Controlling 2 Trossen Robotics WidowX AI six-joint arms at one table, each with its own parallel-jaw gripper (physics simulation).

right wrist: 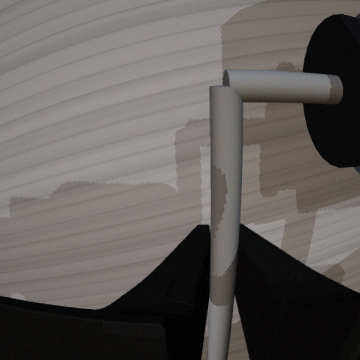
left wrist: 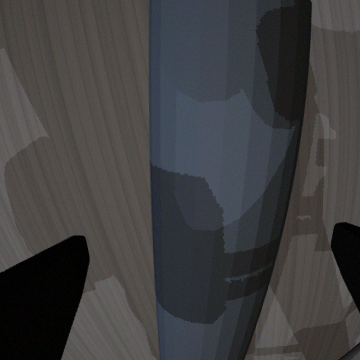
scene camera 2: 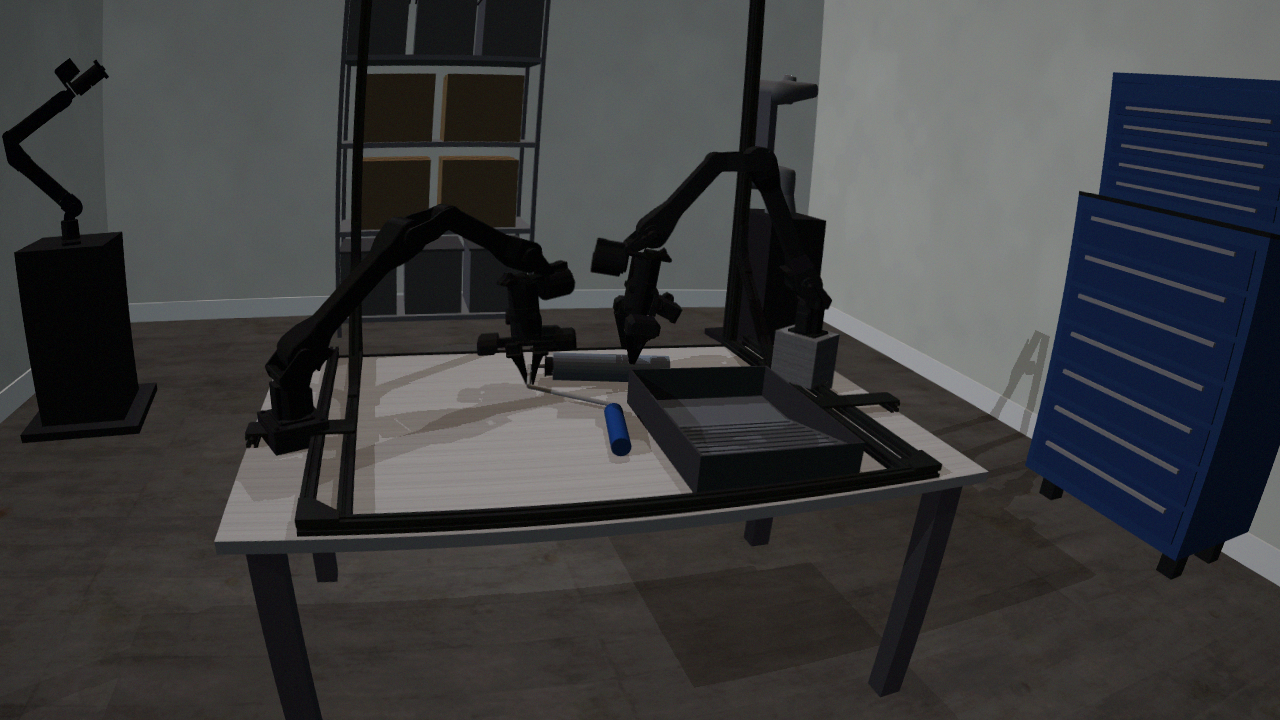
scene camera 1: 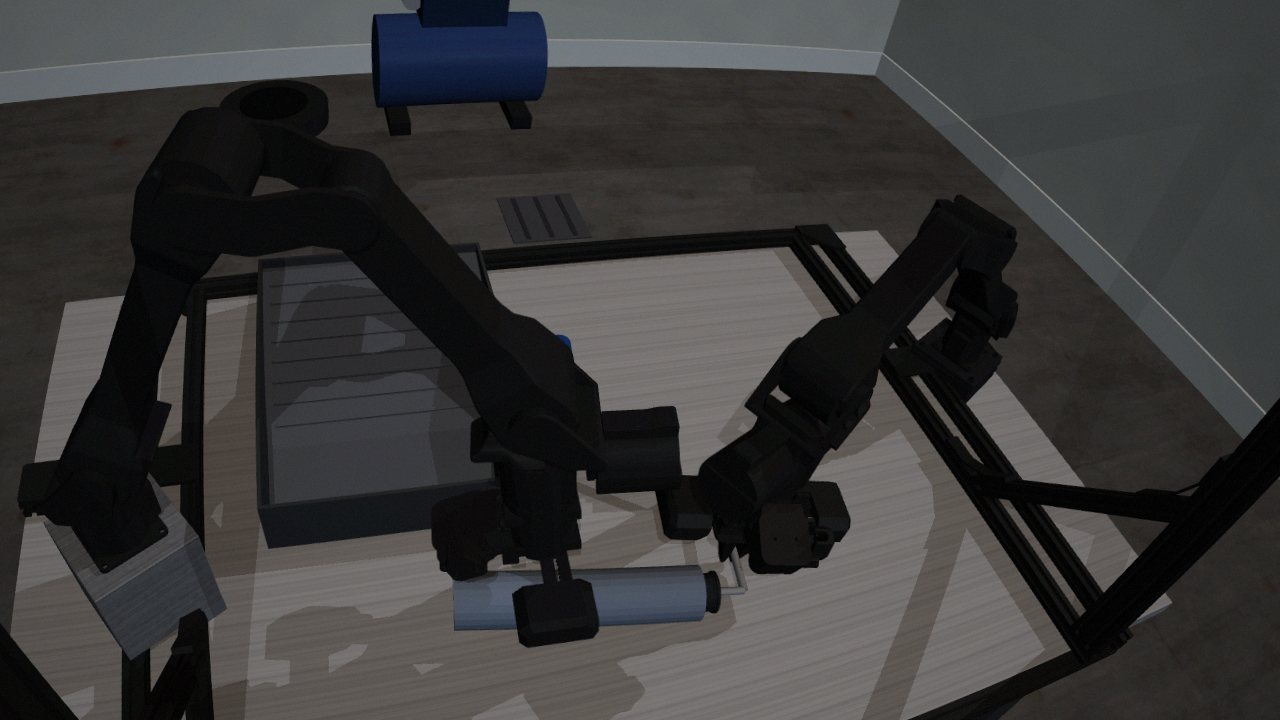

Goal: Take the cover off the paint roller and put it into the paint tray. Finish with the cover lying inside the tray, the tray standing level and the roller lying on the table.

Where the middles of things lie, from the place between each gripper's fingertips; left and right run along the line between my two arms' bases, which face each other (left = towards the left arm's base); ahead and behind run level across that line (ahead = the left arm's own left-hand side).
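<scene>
I consider my left hand: the roller cover [scene camera 1: 661, 594] is 3 cm to the right of my left hand, 1 cm behind it and 2 cm below it. The dark paint tray [scene camera 2: 721, 427] is 6 cm to the left of my left hand, 32 cm ahead of it and 2 cm below it.
For my right hand, the roller cover is 17 cm to the left of it and 2 cm above it. The dark paint tray is 25 cm to the left of my right hand, 33 cm ahead of it and 3 cm above it.
</scene>
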